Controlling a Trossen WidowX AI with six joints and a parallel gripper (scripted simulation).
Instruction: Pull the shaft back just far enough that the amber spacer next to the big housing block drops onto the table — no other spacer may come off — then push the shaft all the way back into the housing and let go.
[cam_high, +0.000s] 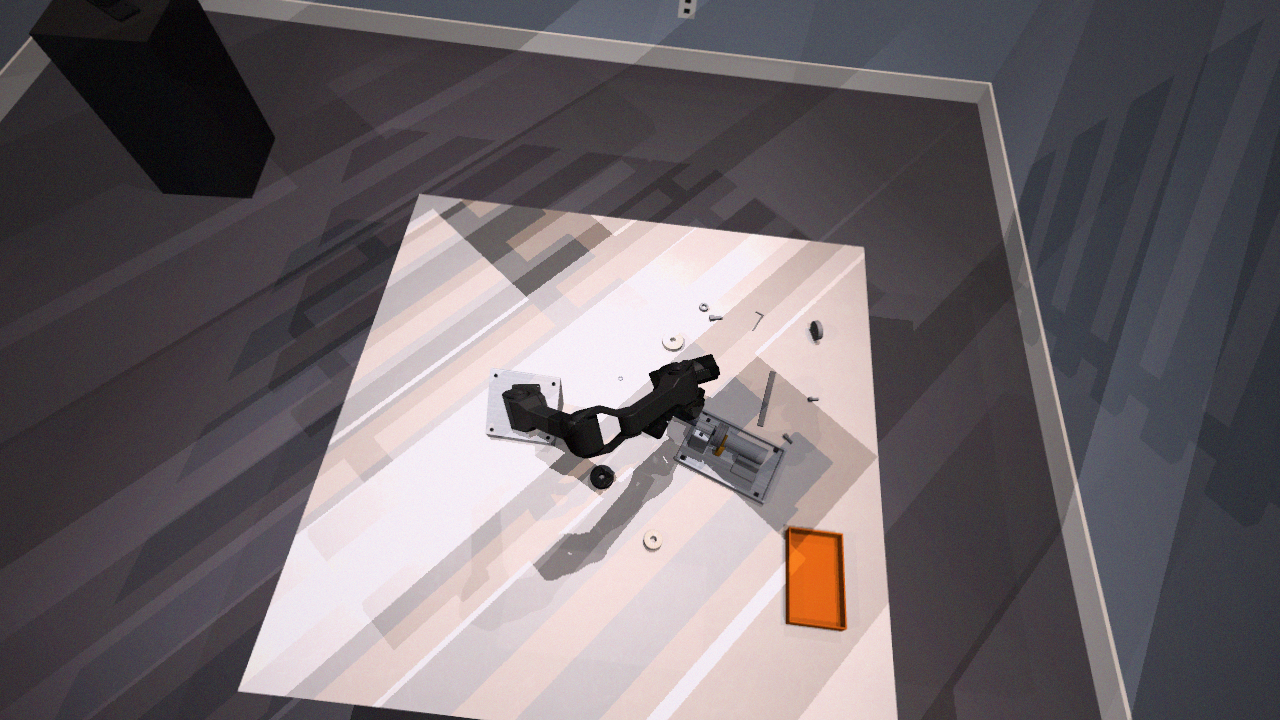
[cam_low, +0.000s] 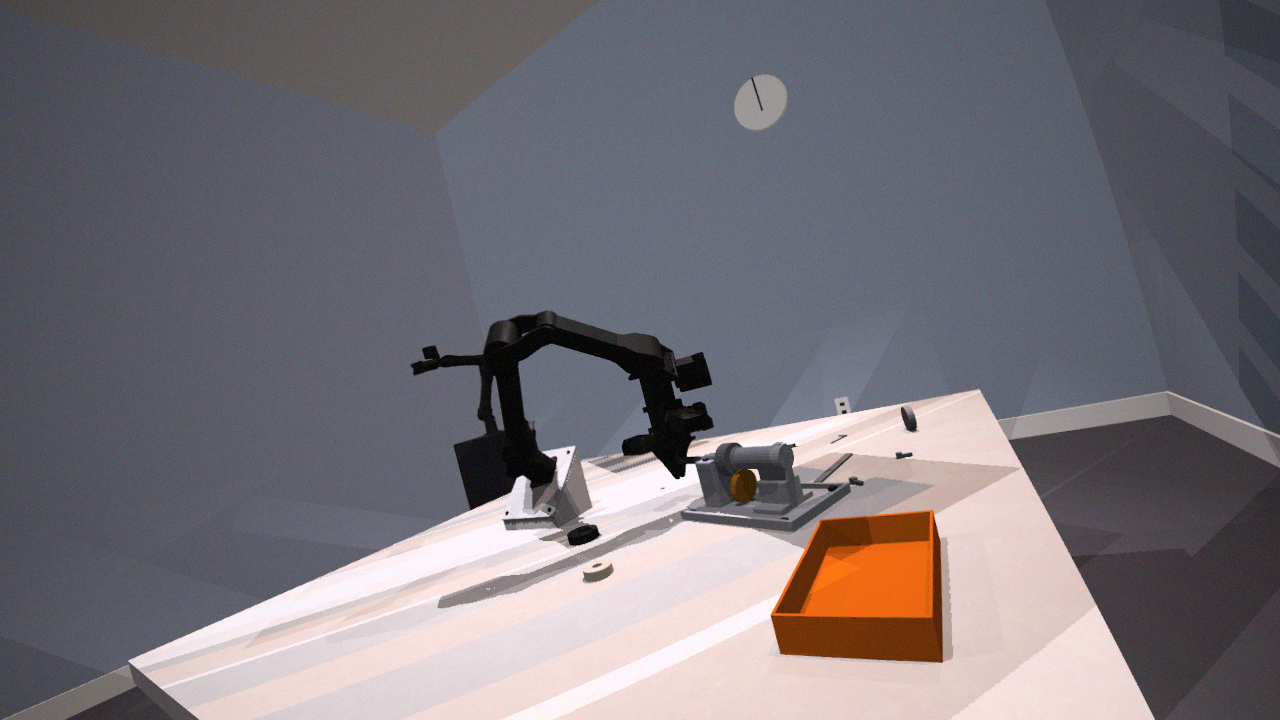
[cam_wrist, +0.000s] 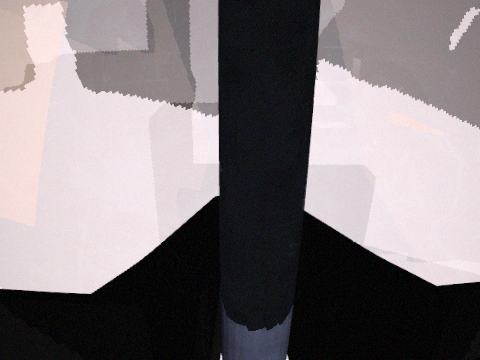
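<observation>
Now: gripper tip 60 mm short of the dark shaft, 30 mm to the left of it and 30 mm below it. From my gripper tip the other things lie so: amber spacer: 140 mm ahead, 70 mm to the right, 10 mm below; then black disc: 140 mm behind, 150 mm to the right, 40 mm below; then grey shaft fixture: 170 mm ahead, 80 mm to the right.
</observation>
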